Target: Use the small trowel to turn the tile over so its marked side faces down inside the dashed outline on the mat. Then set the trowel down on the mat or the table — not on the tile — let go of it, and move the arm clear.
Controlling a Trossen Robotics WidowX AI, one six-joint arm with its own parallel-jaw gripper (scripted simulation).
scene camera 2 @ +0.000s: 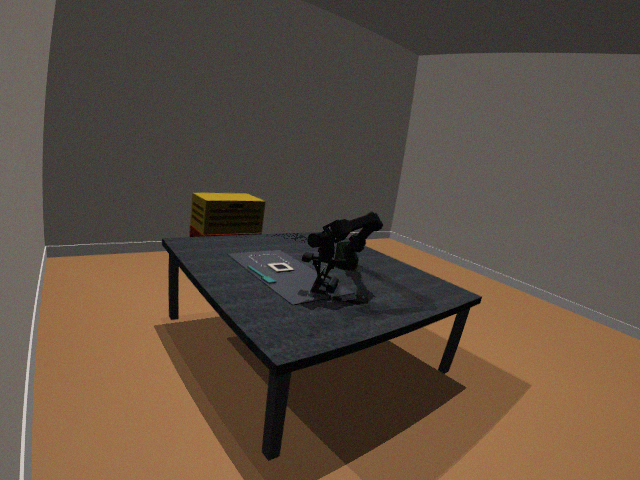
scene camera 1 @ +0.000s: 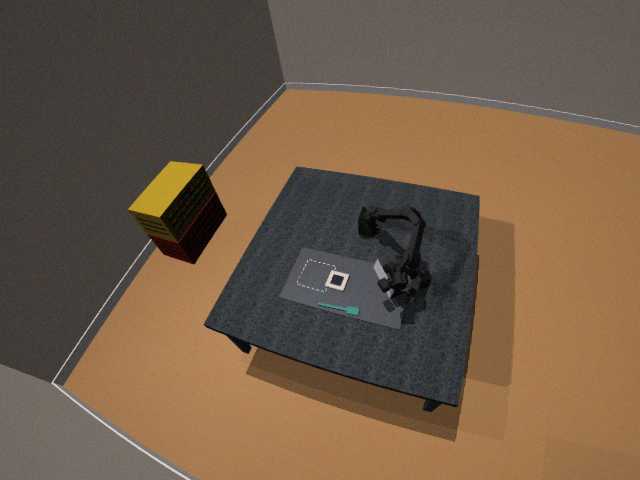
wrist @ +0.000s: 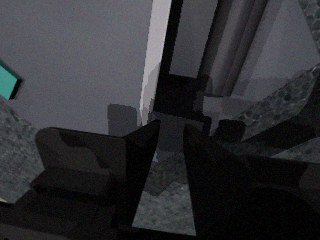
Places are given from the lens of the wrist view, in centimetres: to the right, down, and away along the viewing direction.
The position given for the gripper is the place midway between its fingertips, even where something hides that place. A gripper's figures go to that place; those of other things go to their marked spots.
gripper (wrist: pixel 172 126): 1, 1, 11
grey mat (wrist: pixel 80 72): -10, -6, 16
